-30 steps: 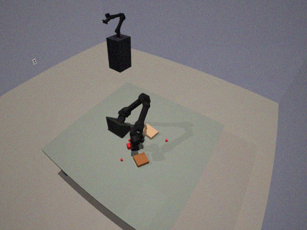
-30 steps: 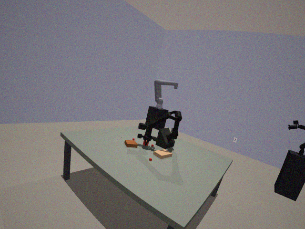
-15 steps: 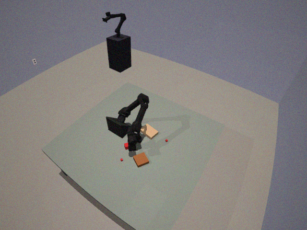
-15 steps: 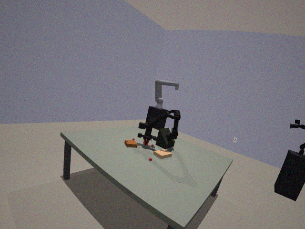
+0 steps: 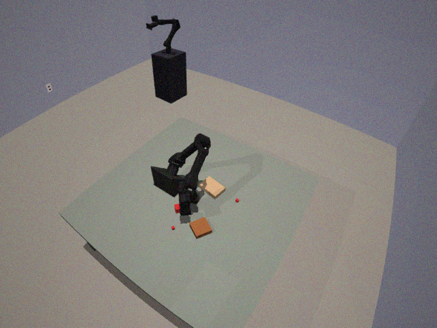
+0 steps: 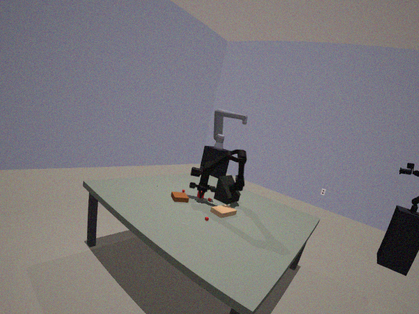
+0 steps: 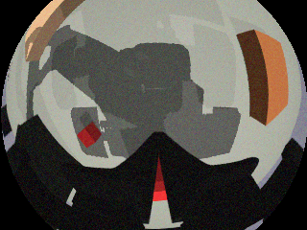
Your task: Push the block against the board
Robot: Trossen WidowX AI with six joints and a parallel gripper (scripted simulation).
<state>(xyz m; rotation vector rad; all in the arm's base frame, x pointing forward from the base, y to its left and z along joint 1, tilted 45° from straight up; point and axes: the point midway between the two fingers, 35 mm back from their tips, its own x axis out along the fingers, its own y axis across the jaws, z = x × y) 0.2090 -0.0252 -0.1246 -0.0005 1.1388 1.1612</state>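
Right now the red cube is 3 cm to the right of my gripper tip, 3 cm behind it and 1 cm above it. The rest, counted from my gripper tip: tan board: 24 cm to the left, 3 cm ahead, 1 cm above; then square block: 16 cm ahead, 5 cm to the right, 1 cm above.
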